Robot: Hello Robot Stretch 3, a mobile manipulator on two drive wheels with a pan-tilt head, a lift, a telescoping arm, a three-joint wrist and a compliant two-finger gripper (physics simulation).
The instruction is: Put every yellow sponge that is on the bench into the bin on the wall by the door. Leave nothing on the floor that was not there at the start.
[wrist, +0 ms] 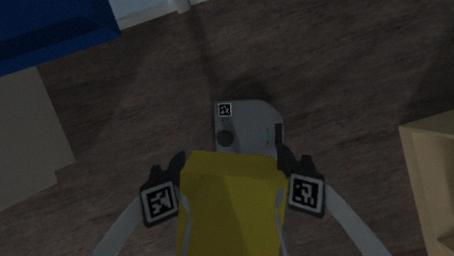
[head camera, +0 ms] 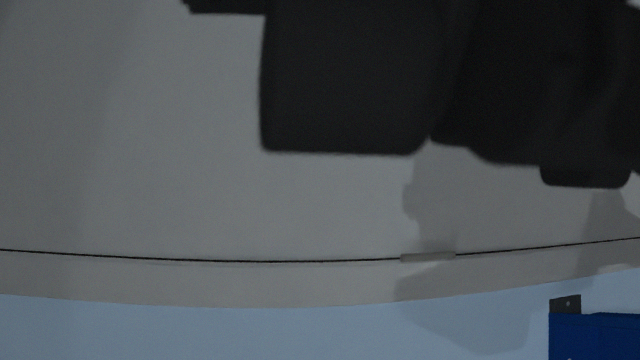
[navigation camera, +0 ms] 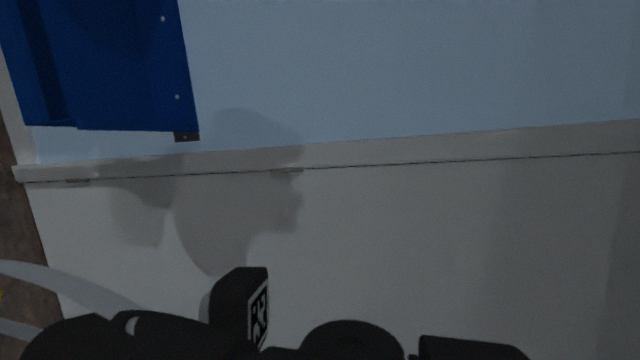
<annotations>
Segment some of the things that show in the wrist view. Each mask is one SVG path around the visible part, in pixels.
My gripper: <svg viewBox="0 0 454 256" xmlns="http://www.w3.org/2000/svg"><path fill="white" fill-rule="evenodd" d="M181 192L182 206L188 212L181 256L187 256L191 233L190 203ZM282 186L275 197L276 224L283 255L289 256L277 211L284 199L284 187ZM185 151L177 153L171 159L168 170L161 171L160 164L151 167L149 181L139 187L140 194L120 215L90 256L117 256L142 217L145 227L151 228L178 216L180 172L186 163ZM277 143L277 170L282 170L289 181L287 190L289 209L323 218L326 206L348 233L363 256L391 256L377 236L352 208L325 183L325 176L315 171L315 164L312 163L311 155L302 155L301 161L296 161L289 147L282 143Z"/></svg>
A yellow sponge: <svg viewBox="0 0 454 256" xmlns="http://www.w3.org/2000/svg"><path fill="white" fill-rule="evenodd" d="M193 150L180 172L177 256L181 256L188 219L188 212L182 206L181 192L188 199L191 212L191 233L187 256L279 256L281 242L276 224L275 197L283 186L284 199L277 210L281 227L283 228L289 181L282 170L277 170L275 158L273 156Z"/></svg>
</annotations>
